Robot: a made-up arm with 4 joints.
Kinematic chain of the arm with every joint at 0, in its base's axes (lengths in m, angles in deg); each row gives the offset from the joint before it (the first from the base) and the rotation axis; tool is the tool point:
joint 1: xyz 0 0 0.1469 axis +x
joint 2: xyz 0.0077 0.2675 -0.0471 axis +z
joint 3: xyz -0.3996 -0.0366 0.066 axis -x
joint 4: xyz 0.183 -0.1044 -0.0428 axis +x
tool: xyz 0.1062 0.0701 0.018
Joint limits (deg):
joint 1: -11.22..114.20
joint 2: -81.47..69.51
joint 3: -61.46..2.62
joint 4: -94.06..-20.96
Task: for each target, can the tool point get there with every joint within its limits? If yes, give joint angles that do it. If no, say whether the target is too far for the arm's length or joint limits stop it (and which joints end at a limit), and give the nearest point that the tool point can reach.
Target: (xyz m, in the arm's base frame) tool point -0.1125 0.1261 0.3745
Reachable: yes | joints 72.85 -17.93 -18.85 -31.67
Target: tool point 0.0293 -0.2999 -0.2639
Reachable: no: joint limits stop it (at a limit: joint 1, joint 4) | nearest point 0.0149 0.0850 0.0245 | short by 0.481 m
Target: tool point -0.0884 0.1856 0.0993
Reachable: yes | joints 15.58 8.71 -9.44 -73.56
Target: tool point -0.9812 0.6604 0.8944
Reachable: no: too far | nearest point -0.1403 0.2439 0.4229 | short by 1.050 m
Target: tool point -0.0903 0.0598 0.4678
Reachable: yes | joints 89.73 -37.46 -42.32 -36.69
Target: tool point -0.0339 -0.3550 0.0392
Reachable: no: joint limits stop it (at a limit: joint 1, joint 3, joint 4) | nearest point -0.0167 -0.0288 0.2856 | short by 0.409 m
